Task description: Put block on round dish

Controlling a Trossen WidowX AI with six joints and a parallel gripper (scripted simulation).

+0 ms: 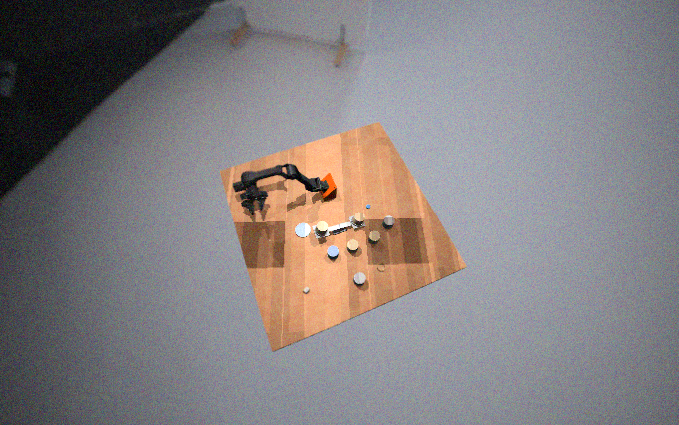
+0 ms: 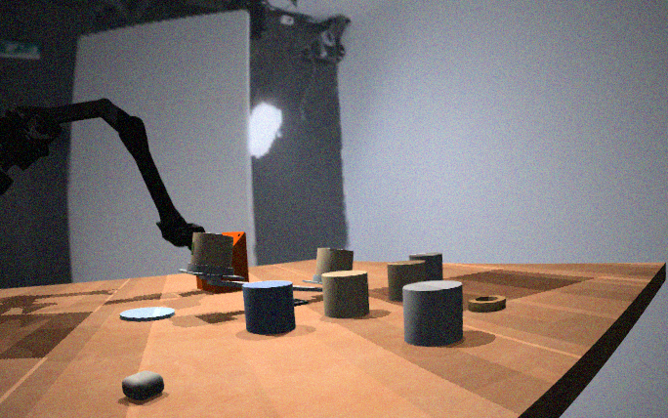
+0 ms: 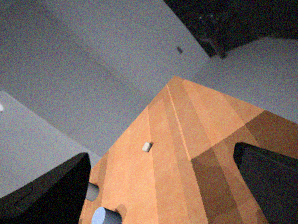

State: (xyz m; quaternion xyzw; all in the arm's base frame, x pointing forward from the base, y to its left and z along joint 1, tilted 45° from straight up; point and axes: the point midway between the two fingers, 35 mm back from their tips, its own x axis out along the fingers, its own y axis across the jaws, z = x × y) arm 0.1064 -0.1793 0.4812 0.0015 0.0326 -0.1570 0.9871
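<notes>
My gripper tip is 580 mm to the right of the teal block, 260 mm above it and 180 mm short of it. From my gripper tip the other things lie so: round dish 290 mm below, 220 mm to the left, 80 mm ahead; then blue cup 340 mm to the left, 300 mm ahead, 260 mm below; then grey pebble 460 mm ahead, 290 mm below, 90 mm to the left.
</notes>
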